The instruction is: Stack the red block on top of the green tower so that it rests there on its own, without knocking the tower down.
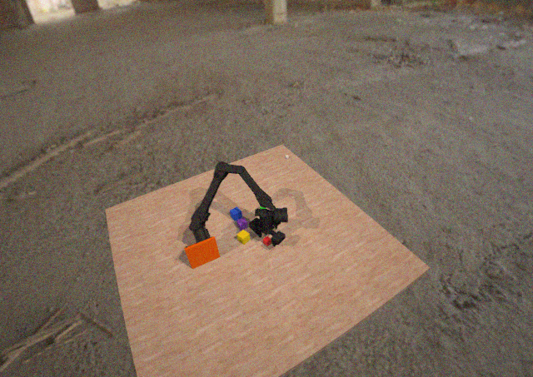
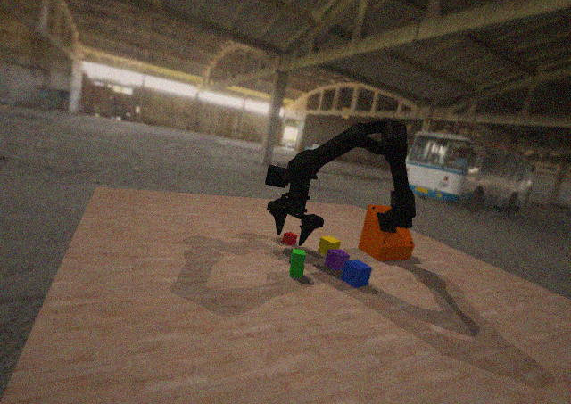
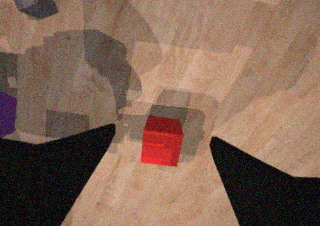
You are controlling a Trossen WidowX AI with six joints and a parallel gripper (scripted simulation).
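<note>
Right now my gripper tip is 1 cm below the red block. Round my gripper tip: tiny grey cube: 4 cm ahead, 14 cm to the left; purple block: 7 cm behind, 16 cm to the left, 1 cm above; yellow block: 10 cm behind, 7 cm to the left, 1 cm above.
</note>
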